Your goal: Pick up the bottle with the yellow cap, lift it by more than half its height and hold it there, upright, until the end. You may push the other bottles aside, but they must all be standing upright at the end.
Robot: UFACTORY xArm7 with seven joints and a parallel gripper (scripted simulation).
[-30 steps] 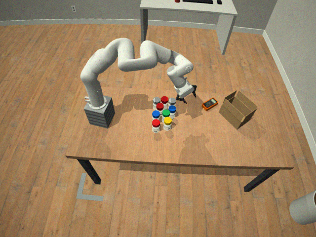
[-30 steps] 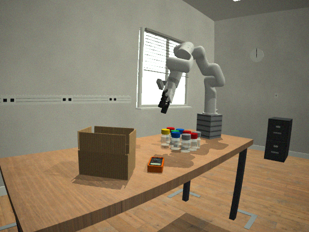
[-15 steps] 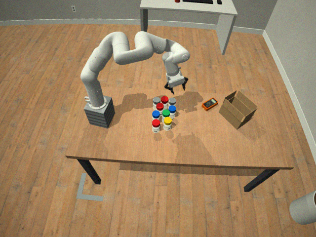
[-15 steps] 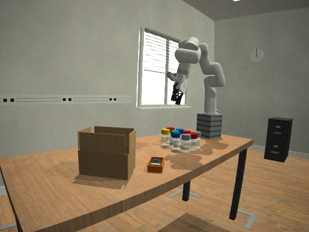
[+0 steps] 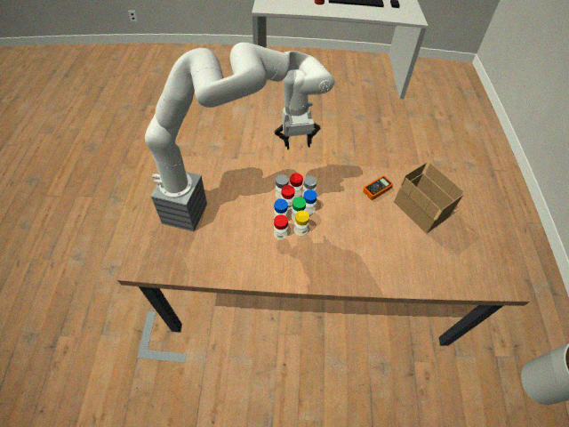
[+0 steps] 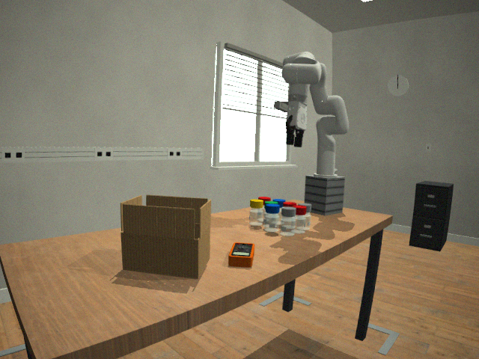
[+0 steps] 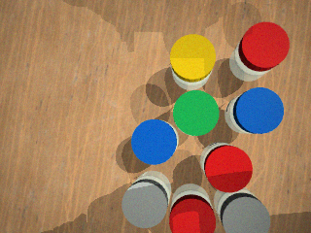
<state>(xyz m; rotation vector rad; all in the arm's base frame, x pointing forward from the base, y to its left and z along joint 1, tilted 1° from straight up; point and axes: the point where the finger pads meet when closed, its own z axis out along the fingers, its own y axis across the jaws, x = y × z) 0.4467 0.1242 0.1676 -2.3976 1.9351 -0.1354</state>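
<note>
The yellow-capped bottle lies 40 mm ahead of my hand, 150 mm to the right of it and 300 mm below it. The rest, counted from my hand: orange multimeter (370 mm ahead, 120 mm to the left, 330 mm below); then green-capped bottle (30 mm ahead, 80 mm to the right, 300 mm below).
</note>
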